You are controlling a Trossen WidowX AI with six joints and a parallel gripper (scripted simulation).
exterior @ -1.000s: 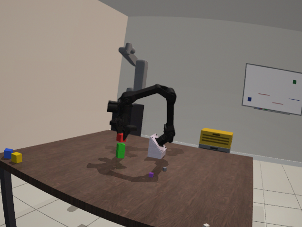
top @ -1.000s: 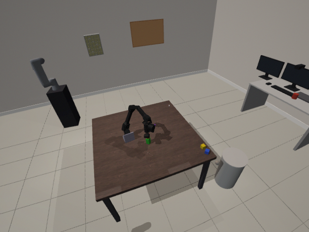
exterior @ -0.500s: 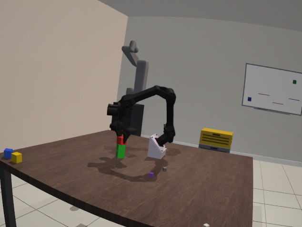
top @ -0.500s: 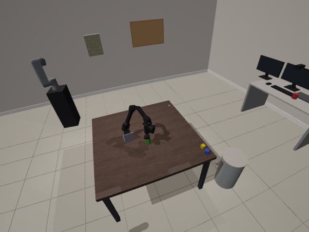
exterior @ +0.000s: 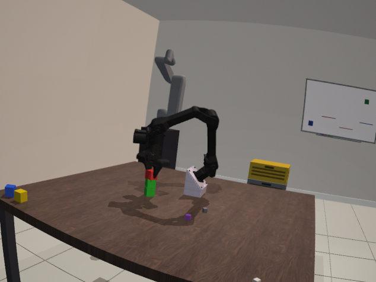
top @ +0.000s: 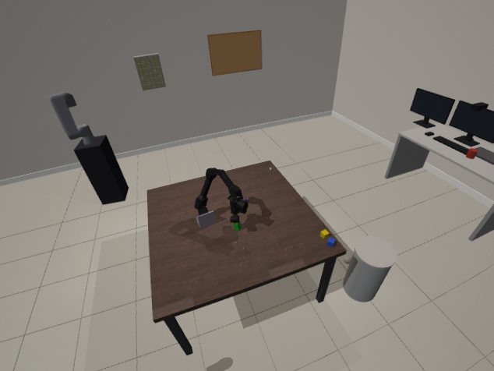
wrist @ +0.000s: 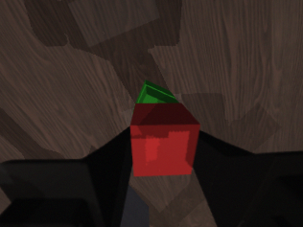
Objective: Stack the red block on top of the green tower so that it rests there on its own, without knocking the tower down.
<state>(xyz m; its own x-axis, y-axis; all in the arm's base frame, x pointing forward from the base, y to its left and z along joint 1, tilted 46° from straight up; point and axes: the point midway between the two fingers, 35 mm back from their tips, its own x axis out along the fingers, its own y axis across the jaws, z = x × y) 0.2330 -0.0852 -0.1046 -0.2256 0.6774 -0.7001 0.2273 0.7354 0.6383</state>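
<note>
The red block is 10 mm above my gripper tip. Round my gripper tip: yellow block: 600 mm ahead, 250 mm to the right, 70 mm below; grey cube: 10 mm ahead, 300 mm to the left, 80 mm below; purple cube: 150 mm ahead, 300 mm to the left, 80 mm below.
</note>
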